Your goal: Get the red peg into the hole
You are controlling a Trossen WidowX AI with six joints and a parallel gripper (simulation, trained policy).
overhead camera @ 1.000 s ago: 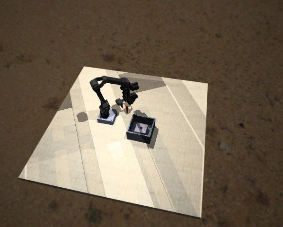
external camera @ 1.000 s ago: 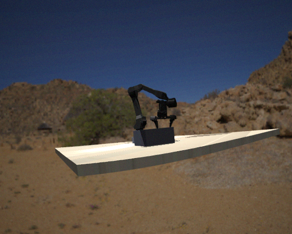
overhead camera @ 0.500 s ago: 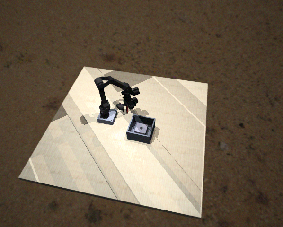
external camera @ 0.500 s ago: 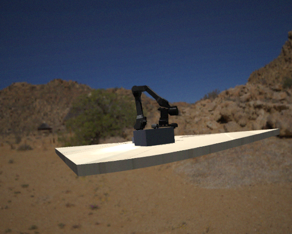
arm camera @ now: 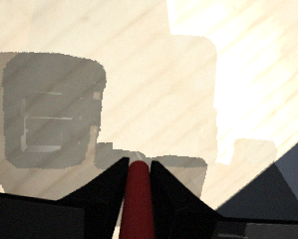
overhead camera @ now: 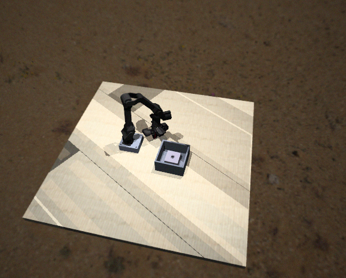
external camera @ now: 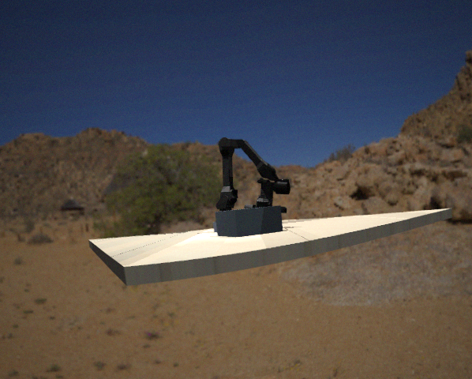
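Right now the pale plate is 190 mm ahead of my gripper tip, 150 mm to the right of it and 40 mm above it. Also, from my gripper tip: dark grey box 190 mm ahead, 150 mm to the right, 20 mm above; then red peg 10 mm to the left, 40 mm above.
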